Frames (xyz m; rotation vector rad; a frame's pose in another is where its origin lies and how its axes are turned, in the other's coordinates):
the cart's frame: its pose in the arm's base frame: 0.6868 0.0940 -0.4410 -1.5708 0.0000 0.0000
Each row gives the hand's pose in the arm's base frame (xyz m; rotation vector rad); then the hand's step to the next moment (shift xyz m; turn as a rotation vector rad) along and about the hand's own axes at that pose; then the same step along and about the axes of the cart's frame.
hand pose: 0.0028 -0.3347 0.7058 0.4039 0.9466 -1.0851
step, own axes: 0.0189 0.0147 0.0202 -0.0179 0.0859 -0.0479
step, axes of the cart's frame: 0.0247 0.0063 -0.0182 0.0516 0.0257 0.0816
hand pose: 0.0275 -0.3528 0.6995 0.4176 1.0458 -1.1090
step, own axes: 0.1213 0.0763 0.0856 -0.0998 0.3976 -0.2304
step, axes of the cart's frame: 0.1150 0.0769 -0.0935 0.2338 0.1089 0.3932
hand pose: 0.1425 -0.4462 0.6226 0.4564 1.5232 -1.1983
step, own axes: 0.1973 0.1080 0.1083 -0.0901 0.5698 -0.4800
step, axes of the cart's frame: 0.0747 0.2125 -0.1076 0.2419 0.2187 0.6759
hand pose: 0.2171 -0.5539 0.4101 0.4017 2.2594 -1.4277
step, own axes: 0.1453 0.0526 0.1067 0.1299 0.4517 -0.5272
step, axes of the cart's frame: -0.0792 0.1541 -0.0723 -0.0122 0.2201 0.6710
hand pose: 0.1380 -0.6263 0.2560 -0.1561 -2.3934 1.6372
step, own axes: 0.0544 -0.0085 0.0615 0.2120 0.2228 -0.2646
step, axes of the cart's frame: -0.0678 0.0060 -0.0467 -0.1478 0.0872 0.3676
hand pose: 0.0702 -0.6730 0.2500 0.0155 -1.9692 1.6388
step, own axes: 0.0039 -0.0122 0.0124 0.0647 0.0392 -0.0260
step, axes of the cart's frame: -0.0040 -0.0116 -0.0129 -0.0574 0.0054 0.0554
